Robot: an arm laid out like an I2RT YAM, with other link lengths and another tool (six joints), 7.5 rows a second.
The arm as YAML. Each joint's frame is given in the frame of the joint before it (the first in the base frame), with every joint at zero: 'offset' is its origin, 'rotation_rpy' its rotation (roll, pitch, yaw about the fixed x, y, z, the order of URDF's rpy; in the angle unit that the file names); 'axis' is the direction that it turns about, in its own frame. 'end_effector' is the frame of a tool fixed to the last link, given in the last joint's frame.
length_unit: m
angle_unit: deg
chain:
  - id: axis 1
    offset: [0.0, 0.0, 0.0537]
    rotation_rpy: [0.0, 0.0, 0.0]
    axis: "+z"
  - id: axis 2
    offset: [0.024, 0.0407, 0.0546]
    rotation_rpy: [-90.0, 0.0, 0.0]
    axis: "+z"
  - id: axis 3
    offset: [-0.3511, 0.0, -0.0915]
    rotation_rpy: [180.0, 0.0, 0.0]
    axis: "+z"
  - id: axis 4
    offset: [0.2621, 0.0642, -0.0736]
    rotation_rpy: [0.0, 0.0, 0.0]
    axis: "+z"
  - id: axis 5
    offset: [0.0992, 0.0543, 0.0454]
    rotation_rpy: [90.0, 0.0, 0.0]
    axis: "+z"
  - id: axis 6
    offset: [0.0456, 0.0, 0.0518]
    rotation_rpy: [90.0, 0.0, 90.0]
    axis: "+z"
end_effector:
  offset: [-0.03, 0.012, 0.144]
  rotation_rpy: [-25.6, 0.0, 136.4]
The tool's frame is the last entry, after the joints.
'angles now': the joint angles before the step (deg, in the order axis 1, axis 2, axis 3, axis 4, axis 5, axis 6). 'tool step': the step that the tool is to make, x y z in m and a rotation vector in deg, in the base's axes. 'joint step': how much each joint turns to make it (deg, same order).
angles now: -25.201, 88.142, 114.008, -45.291, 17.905, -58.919
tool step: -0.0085, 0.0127, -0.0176, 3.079, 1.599, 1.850
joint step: -0.148, -1.679, -2.370, -2.441, -2.618, 1.300
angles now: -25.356, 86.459, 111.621, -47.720, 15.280, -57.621
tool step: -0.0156, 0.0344, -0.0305, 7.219, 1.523, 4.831
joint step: 0.044, -3.809, -5.071, -3.900, -6.829, 3.352
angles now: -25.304, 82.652, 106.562, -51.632, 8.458, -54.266
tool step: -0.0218, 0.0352, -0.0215, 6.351, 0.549, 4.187
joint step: 0.001, -4.566, -5.174, -2.861, -6.353, 2.747
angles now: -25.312, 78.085, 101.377, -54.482, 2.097, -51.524
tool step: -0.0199, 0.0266, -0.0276, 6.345, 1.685, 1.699
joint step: -0.004, -3.453, -5.240, -2.453, -4.177, 3.255
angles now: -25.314, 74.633, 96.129, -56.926, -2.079, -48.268
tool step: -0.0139, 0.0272, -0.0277, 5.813, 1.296, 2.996
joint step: 0.125, -3.069, -5.919, -0.641, -5.130, 2.019
